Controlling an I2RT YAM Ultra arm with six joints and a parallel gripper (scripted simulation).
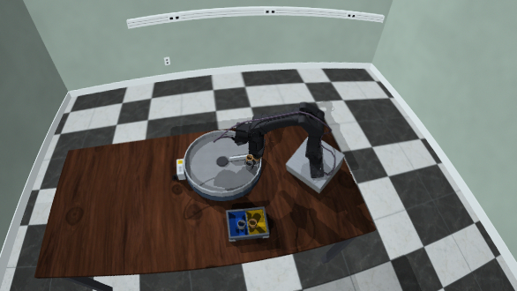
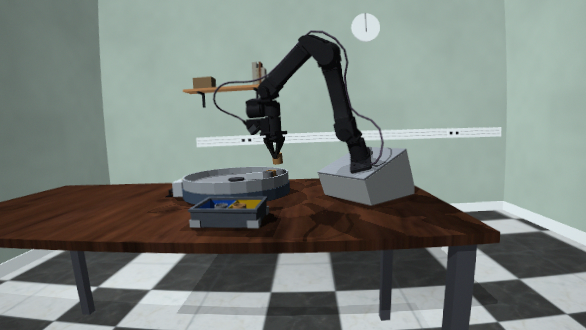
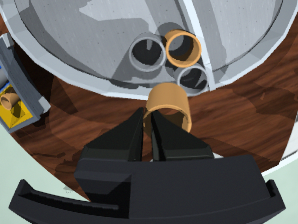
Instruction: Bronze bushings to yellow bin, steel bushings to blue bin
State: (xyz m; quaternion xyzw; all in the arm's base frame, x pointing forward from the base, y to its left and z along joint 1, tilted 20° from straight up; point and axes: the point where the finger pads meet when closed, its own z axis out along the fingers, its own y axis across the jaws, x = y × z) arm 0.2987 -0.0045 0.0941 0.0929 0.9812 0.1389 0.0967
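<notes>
The yellow bin lies 1 cm behind my hand, 31 cm to the left of it and 14 cm below it. Round my hand: grey turntable (18 cm ahead, 3 cm to the right, 10 cm below); then bin tray (3 cm ahead, 31 cm to the left, 13 cm below); then blue bin (7 cm ahead, 32 cm to the left, 14 cm below).
</notes>
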